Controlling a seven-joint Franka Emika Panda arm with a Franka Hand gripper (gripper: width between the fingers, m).
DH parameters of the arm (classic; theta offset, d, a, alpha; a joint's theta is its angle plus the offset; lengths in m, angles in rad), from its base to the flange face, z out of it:
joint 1: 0 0.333 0 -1.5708
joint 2: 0 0 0 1.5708
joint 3: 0 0.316 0.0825 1.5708
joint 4: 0 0 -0.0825 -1.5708
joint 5: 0 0.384 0 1.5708
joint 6: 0 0 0.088 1.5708
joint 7: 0 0.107 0 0
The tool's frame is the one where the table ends.
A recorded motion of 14 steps. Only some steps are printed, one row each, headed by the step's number.
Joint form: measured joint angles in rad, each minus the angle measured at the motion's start. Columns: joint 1, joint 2, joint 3, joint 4, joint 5, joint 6, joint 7.
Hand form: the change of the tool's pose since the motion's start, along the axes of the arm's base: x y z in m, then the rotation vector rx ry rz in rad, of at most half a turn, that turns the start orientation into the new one. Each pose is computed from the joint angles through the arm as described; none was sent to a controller.
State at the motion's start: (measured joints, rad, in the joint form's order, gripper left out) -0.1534 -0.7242 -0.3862 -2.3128 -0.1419 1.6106 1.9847
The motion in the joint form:
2: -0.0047 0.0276 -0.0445 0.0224 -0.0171 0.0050 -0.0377
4: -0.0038 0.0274 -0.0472 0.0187 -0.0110 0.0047 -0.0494
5: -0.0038 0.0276 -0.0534 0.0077 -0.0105 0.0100 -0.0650
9: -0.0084 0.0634 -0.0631 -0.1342 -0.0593 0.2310 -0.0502
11: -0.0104 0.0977 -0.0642 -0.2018 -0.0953 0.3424 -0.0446
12: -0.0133 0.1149 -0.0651 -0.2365 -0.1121 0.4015 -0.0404
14: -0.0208 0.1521 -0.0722 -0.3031 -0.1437 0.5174 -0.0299
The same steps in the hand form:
2: -0.0039 -0.0230 -0.0031 0.0043 0.0025 -0.0063
4: -0.0040 -0.0226 -0.0050 0.0128 0.0013 0.0048
5: -0.0046 -0.0235 -0.0104 0.0194 0.0035 0.0178
9: 0.0150 -0.0234 -0.0695 -0.0463 -0.0145 0.0155
11: 0.0244 -0.0210 -0.1022 -0.0873 -0.0090 0.0297
12: 0.0277 -0.0196 -0.1187 -0.1062 -0.0099 0.0353
14: 0.0310 -0.0176 -0.1516 -0.1361 -0.0121 0.0409

